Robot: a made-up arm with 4 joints. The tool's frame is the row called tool. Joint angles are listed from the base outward.
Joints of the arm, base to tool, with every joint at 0 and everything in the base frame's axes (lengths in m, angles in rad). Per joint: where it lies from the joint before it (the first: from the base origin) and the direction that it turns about. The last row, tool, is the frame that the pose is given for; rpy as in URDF.
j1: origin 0.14 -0.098 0.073 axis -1 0 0
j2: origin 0.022 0.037 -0.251 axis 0 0 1
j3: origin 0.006 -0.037 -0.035 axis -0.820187 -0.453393 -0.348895
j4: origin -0.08 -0.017 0.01 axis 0 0 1
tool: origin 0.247 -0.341 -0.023 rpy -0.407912 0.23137 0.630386
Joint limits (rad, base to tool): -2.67..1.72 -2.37..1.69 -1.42..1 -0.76..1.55
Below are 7 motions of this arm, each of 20 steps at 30 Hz.
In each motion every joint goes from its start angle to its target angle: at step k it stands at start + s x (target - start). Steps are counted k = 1, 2, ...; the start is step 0. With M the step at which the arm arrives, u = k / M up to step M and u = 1 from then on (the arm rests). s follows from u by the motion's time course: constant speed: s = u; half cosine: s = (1 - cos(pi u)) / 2; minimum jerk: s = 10 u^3 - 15 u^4 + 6 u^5.
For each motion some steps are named. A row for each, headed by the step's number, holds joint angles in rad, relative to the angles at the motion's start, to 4 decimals.
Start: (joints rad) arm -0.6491 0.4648 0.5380 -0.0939
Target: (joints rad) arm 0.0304 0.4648 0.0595 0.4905
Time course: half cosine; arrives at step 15
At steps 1, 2, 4, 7, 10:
1: 0.0074 0.0000 -0.0052 0.0064
2: 0.0294 0.0000 -0.0207 0.0253
4: 0.1124 0.0000 -0.0792 0.0967
7: 0.3042 0.0000 -0.2142 0.2617
10: 0.5096 0.0000 -0.3589 0.4383

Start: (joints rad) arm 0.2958 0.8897 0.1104 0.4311
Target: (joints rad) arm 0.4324 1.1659 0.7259 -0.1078
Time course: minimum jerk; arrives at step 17
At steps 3, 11, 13, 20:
3: 0.0057 0.0114 0.0255 -0.0223
11: 0.1038 0.2100 0.4679 -0.4097
13: 0.1245 0.2517 0.5610 -0.4911
20: 0.1366 0.2762 0.6155 -0.5389

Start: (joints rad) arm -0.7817 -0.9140 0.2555 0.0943
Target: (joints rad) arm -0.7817 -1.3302 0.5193 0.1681
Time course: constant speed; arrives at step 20
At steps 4, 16, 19, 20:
4: 0.0000 -0.0832 0.0528 0.0148
16: 0.0000 -0.3330 0.2110 0.0590
19: 0.0000 -0.3954 0.2506 0.0701
20: 0.0000 -0.4162 0.2638 0.0738

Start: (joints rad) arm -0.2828 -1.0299 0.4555 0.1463
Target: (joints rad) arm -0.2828 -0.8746 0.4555 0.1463
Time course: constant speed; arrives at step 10
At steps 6, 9, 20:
6: 0.0000 0.0932 0.0000 0.0000
9: 0.0000 0.1398 0.0000 0.0000
20: 0.0000 0.1553 0.0000 0.0000

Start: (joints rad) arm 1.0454 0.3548 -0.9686 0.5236
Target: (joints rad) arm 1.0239 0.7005 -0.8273 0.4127
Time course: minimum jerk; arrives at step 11
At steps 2, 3, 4, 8, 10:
2: -0.0010 0.0155 0.0063 -0.0050
3: -0.0028 0.0446 0.0182 -0.0143
4: -0.0055 0.0887 0.0363 -0.0285
8: -0.0187 0.3011 0.1231 -0.0966
10: -0.0214 0.3434 0.1404 -0.1102

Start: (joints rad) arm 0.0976 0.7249 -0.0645 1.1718
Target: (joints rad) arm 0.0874 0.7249 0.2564 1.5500
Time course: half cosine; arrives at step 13
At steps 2, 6, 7, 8, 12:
2: -0.0006 0.0000 0.0184 0.0217
6: -0.0045 0.0000 0.1411 0.1663
7: -0.0057 0.0000 0.1798 0.2119
8: -0.0069 0.0000 0.2173 0.2562
12: -0.0101 0.0000 0.3162 0.3727

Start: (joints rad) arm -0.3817 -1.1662 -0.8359 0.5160
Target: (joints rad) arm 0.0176 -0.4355 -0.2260 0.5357
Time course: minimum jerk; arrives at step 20
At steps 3, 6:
3: 0.0106 0.0194 0.0162 0.0005
6: 0.0651 0.1192 0.0995 0.0032

